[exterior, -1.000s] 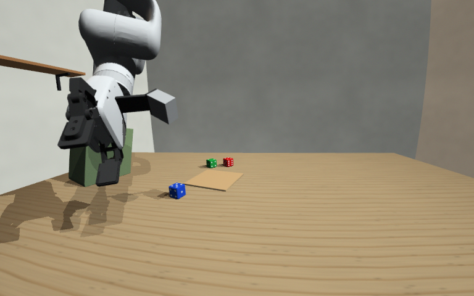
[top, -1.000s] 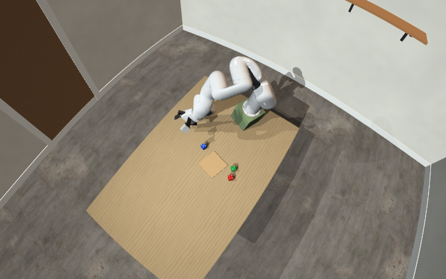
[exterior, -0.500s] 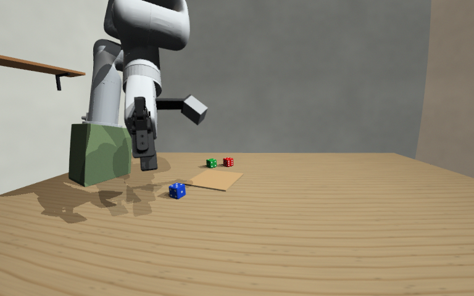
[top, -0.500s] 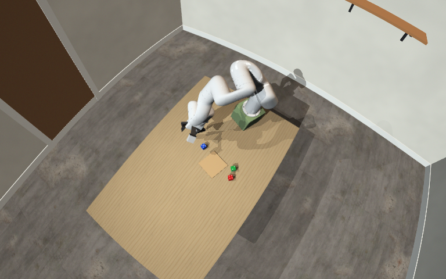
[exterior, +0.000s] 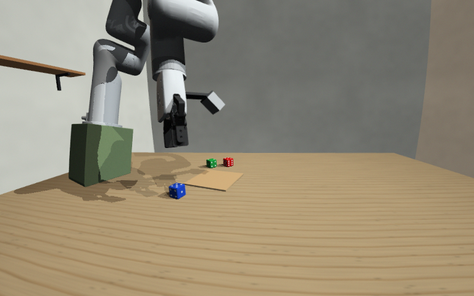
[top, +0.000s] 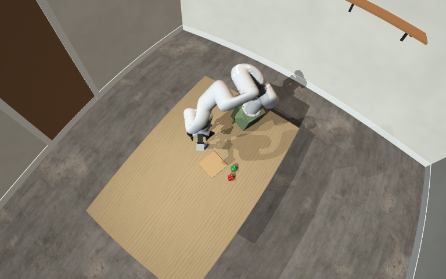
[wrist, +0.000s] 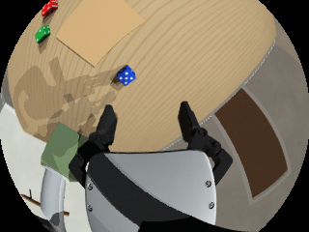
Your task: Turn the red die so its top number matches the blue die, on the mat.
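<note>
My hand is 20 mm past the blue die, 20 mm to the right of it and 130 mm above it. Round my hand: red die 80 mm ahead, 290 mm to the left, 130 mm below; then tan mat 50 mm ahead, 140 mm to the left, 140 mm below; then green die 10 mm ahead, 270 mm to the left, 130 mm below.
</note>
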